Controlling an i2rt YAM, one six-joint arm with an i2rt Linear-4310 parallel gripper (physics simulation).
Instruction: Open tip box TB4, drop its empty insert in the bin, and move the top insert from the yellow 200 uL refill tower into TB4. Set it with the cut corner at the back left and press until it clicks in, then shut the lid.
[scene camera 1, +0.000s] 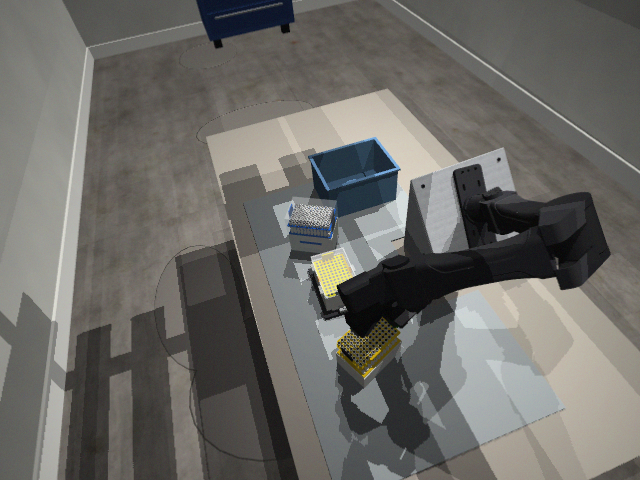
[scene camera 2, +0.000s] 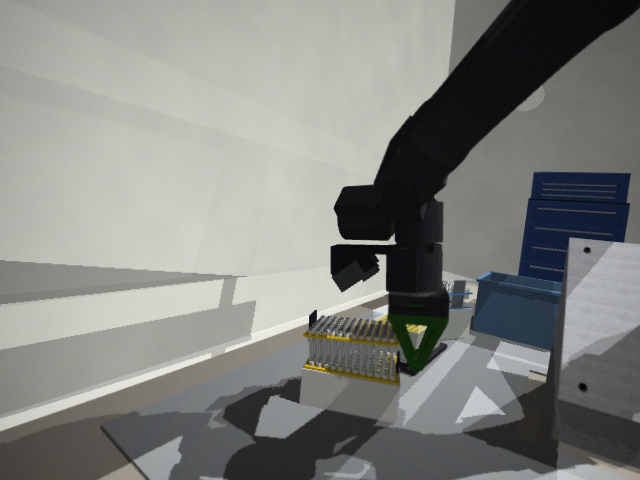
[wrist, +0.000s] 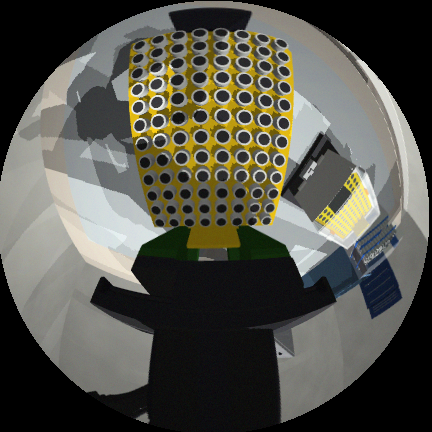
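My gripper (scene camera 2: 416, 356) (wrist: 212, 217) is shut on the yellow end tab of the top insert (scene camera 1: 382, 331) (scene camera 2: 351, 336) (wrist: 210, 120). This insert is full of tips and roughly level, raised slightly above the lower insert (scene camera 2: 351, 374) of the yellow refill tower (scene camera 2: 346, 392); its tips still reach down to it. The arm hides the fingertips in scene camera 1. A box (scene camera 1: 333, 276) (wrist: 350, 205), apparently TB4, stands in a black holder (scene camera 1: 320, 299) (scene camera 2: 439, 352) beside the tower. It shows a yellow insert and clear lid; its label is unreadable and lid position unclear.
The blue bin (scene camera 1: 356, 193) (scene camera 2: 516, 312) (wrist: 330, 272) stands at the back. A blue-trimmed tip tower (scene camera 1: 312, 227) (wrist: 372, 245) stands between box and bin. An upright metal plate (scene camera 1: 434, 206) (scene camera 2: 599, 330) bears the arm base. A blue cabinet (scene camera 1: 248, 18) (scene camera 2: 573, 232) stands beyond.
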